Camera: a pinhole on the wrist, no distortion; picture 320 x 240 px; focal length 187.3 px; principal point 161.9 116.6 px. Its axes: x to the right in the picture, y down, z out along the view. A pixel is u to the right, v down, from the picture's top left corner.
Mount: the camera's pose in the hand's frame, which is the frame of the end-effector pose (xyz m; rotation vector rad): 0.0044 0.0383 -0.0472 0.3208 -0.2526 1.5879
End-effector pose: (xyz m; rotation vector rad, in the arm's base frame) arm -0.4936 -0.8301 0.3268 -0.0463 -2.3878 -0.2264
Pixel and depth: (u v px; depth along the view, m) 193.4 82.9 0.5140
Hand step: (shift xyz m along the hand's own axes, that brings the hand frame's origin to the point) 0.1194 -0.0593 0.4602
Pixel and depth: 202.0 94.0 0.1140
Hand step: 0.0230 0.0213 0.0674
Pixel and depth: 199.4 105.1 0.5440
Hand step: 0.0613 -0.0515 0.4983
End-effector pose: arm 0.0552 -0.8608 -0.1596 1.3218 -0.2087 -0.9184
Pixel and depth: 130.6 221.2 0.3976
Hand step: -0.1960 -0.1744 0.3083
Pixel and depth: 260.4 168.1 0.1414
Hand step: -0.0296 0.0559 0.1127
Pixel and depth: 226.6 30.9 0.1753
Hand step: 0.0914 0.0362 0.1352
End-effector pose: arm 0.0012 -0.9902 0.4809 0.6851 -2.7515 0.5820
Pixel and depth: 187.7 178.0 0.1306
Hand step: -0.0325 0.0069 0.0827
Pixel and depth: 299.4 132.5 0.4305
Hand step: -0.0199 0.1792 0.4687
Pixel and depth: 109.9 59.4 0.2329
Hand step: 0.0886 -0.1016 0.1447
